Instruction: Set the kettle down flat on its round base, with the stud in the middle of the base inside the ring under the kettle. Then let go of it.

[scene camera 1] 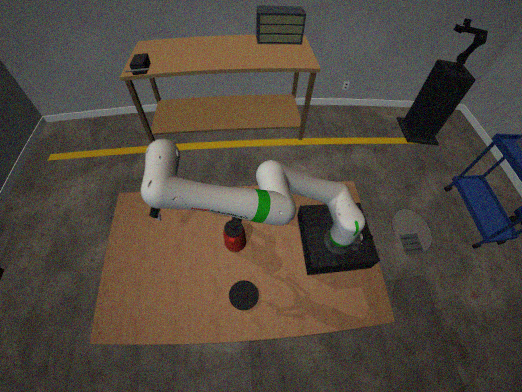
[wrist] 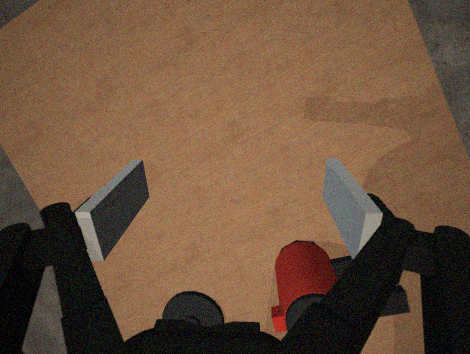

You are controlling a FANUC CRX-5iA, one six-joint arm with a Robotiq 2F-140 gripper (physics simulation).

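The red kettle with a dark top stands upright on the table, apart from its base. In the wrist view it is at the lower right, partly hidden by a finger linkage; its dark handle shows on the right. The round black base lies flat on the table, nearer the scene camera than the kettle; its lower part is cut off by the gripper body in the wrist view. My gripper is open and empty, above the table and away from the kettle. In the scene view the arm hides most of it.
The wooden table top carries the kettle and base. The arm's black mounting block stands at its right side. My white arm reaches across above the table's back part. A workbench and a blue cart stand beyond.
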